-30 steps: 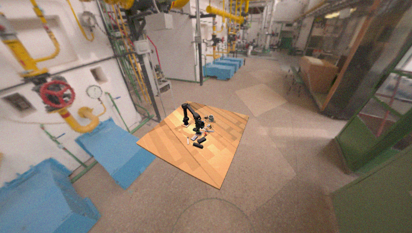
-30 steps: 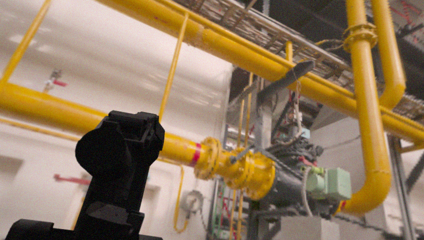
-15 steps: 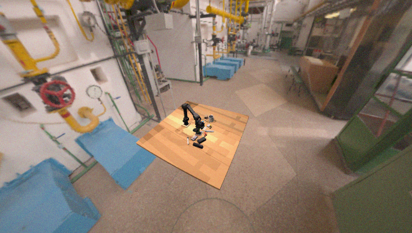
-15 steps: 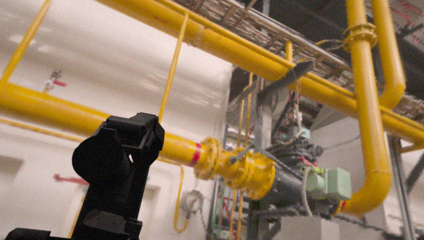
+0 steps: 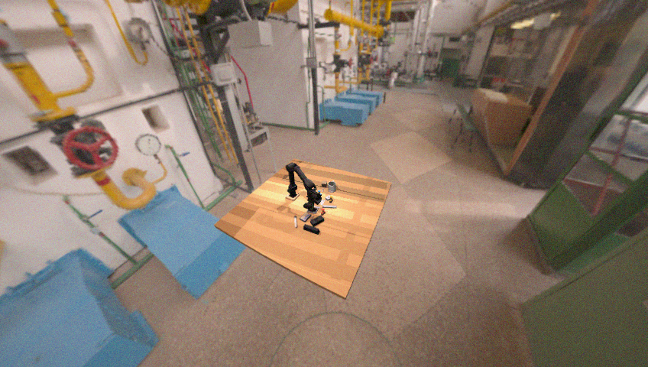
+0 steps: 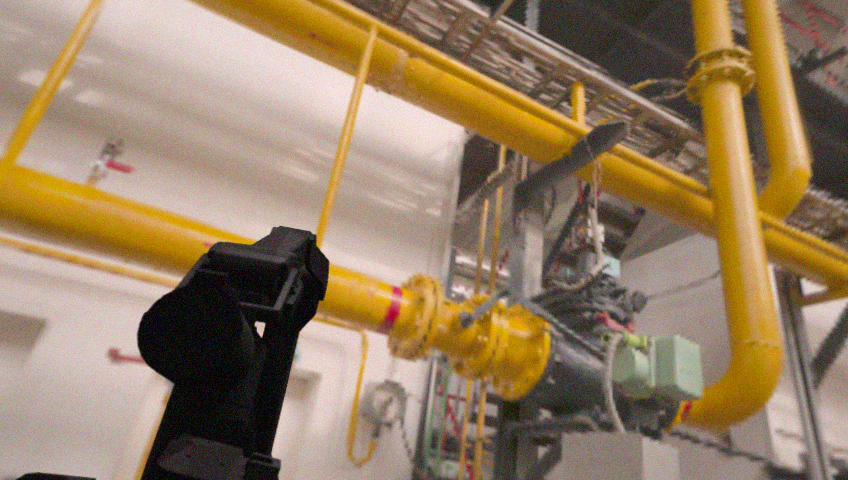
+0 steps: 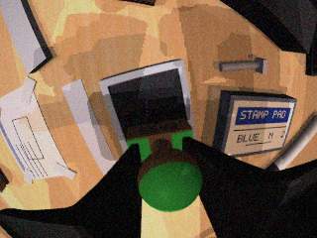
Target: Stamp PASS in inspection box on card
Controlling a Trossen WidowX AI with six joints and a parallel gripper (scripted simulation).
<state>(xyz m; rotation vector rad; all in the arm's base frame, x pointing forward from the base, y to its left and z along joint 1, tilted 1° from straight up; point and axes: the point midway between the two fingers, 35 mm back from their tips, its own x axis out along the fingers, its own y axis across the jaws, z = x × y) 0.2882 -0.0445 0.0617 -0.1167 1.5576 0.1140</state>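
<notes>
My gripper tip is now 40 mm above the ink pad. From my gripper tip the other things lie so: grey strip 40 mm to the left, 40 mm below, 40 mm behind; then white card 130 mm to the left, 50 mm below, 20 mm behind; then green-knobbed stamp right at my gripper tip.
</notes>
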